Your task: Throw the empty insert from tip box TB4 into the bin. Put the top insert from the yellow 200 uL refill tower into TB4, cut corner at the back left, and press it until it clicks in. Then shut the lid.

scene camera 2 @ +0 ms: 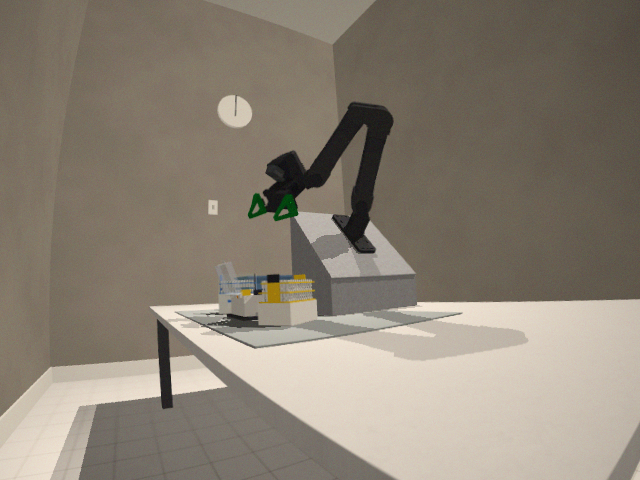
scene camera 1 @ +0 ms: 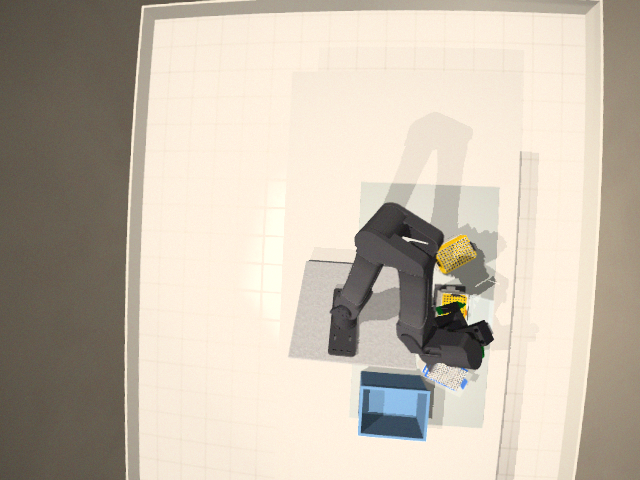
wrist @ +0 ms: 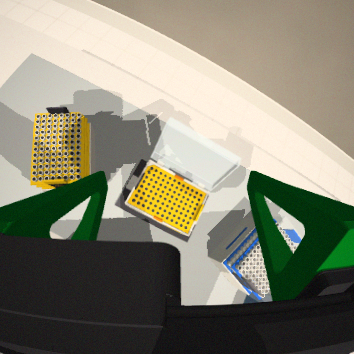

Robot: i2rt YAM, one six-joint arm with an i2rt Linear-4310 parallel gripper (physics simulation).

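Note:
The open tip box (scene camera 1: 438, 300) (scene camera 2: 242, 308) (wrist: 161, 223) is white, with a yellow insert (scene camera 1: 454, 298) (wrist: 170, 199) lying in it; the holes of the insert look dark and empty. Its clear lid (scene camera 1: 480, 308) (wrist: 195, 152) stands open on the far side in the wrist view. The yellow refill tower (scene camera 1: 456, 254) (scene camera 2: 289, 291) (wrist: 57, 147) stands left of the box in the wrist view, stacked inserts full of tips. The blue bin (scene camera 1: 393, 380) is at the lower part of the overhead view. My gripper (scene camera 1: 466, 330) (scene camera 2: 271, 210) (wrist: 176, 178) is open and empty, high above the box. No TB4 label is readable.
A blue-and-white tip rack (scene camera 1: 445, 375) (wrist: 255, 265) stands right of the box in the wrist view, partly behind a green finger. All the racks stand on a pale mat (scene camera 1: 465, 413) (scene camera 2: 361, 328). The arm's grey sloped base (scene camera 1: 315, 310) (scene camera 2: 372, 294) stands beside the mat.

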